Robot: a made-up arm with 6 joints. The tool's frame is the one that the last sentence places. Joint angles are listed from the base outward.
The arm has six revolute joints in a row. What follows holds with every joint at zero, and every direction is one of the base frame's. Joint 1 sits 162.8 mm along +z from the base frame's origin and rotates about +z. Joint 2 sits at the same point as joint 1 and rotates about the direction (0.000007, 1, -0.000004). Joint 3 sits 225.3 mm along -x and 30.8 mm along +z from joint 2 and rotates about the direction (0.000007, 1, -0.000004). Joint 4 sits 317.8 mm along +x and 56.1 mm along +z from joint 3 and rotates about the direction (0.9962, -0.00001, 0.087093). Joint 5 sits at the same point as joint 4 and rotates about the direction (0.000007, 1, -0.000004). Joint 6 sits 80.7 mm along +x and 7 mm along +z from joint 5 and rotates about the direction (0.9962, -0.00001, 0.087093). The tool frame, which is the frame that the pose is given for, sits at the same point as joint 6; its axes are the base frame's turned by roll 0, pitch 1.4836 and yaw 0 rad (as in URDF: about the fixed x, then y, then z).
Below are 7 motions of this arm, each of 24 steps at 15 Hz.
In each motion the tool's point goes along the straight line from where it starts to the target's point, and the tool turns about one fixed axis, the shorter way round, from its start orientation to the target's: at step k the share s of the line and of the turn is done. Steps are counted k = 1, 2, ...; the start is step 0. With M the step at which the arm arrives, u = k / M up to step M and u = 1 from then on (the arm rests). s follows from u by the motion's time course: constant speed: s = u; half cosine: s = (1 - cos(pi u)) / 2; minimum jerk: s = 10 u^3 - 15 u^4 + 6 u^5.
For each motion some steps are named. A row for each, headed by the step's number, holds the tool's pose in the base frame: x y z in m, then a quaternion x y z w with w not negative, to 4 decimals.
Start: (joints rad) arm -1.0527 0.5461 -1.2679 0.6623 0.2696 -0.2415
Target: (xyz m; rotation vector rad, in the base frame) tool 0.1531 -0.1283 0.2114 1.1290 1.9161 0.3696
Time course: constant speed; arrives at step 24
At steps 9, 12, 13, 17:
9: 0.0929 -0.0935 0.4561 0.3527 0.5732 -0.1014 0.7327
12: 0.1049 -0.1005 0.4072 0.3792 0.6230 -0.0515 0.6822
13: 0.1089 -0.1028 0.3909 0.3874 0.6385 -0.0348 0.6641
17: 0.1250 -0.1121 0.3256 0.4164 0.6945 0.0323 0.5859

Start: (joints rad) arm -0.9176 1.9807 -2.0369 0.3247 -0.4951 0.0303
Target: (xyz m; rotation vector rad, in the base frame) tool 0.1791 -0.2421 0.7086 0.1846 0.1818 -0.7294
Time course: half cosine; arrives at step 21
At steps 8, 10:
8: 0.2566 -0.3517 0.5507 0.2503 0.2594 -0.3186 0.8767
10: 0.2401 -0.3283 0.5843 0.2171 0.2240 -0.3281 0.8916

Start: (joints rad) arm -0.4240 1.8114 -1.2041 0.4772 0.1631 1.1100
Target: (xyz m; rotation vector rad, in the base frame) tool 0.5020 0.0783 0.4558 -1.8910 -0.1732 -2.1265
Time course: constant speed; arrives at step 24
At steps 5, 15, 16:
5: 0.4241 -0.1227 0.2447 0.7738 0.4259 0.3940 0.2541
15: 0.4651 -0.0169 0.3558 0.7531 0.2472 0.6078 0.0471
16: 0.4692 -0.0063 0.3669 0.7459 0.2273 0.6255 0.0257

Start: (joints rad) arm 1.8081 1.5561 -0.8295 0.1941 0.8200 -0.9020
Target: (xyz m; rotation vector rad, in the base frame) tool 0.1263 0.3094 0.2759 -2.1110 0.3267 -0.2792
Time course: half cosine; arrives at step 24
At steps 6, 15, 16, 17, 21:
6: -0.0536 0.3018 0.1597 -0.9605 0.2569 0.0613 0.0876
15: 0.0613 0.3066 0.2339 -0.9205 0.1828 -0.0515 0.3415
16: 0.0736 0.3072 0.2419 -0.9114 0.1738 -0.0636 0.3675
17: 0.0851 0.3077 0.2493 -0.9022 0.1653 -0.0747 0.3912
21: 0.1183 0.3091 0.2707 -0.8713 0.1398 -0.1065 0.4581

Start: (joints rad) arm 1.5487 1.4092 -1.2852 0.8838 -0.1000 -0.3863
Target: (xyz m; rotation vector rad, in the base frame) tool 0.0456 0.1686 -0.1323 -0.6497 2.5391 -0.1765
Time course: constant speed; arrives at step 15
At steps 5, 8, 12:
5: 0.0252 0.3208 0.2283 -0.3177 0.7760 0.3974 0.3727
8: 0.0313 0.2752 0.1201 -0.3023 0.8478 0.2643 0.3464
12: 0.0395 0.2143 -0.0241 -0.2706 0.9119 0.0776 0.2987

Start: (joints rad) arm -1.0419 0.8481 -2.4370 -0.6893 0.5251 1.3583
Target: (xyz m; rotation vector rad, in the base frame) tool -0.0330 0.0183 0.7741 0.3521 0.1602 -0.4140
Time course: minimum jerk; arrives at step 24
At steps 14, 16, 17, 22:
14: -0.0580 0.0565 0.7629 0.1903 0.0425 -0.1934 0.9615
16: -0.0481 0.0414 0.7673 0.1838 0.0569 -0.1977 0.9612
17: -0.0440 0.0351 0.7692 0.1810 0.0630 -0.1995 0.9610
22: -0.0334 0.0189 0.7739 0.1740 0.0785 -0.2041 0.9602

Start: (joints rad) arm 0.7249 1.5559 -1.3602 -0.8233 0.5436 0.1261
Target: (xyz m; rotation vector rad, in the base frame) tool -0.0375 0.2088 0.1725 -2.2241 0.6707 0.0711
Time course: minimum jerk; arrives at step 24
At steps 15, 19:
15: 0.0641 0.2209 0.2202 -0.7924 0.4121 -0.0201 0.4492
19: -0.0137 0.2116 0.1837 -0.8606 0.3004 0.0168 0.4109

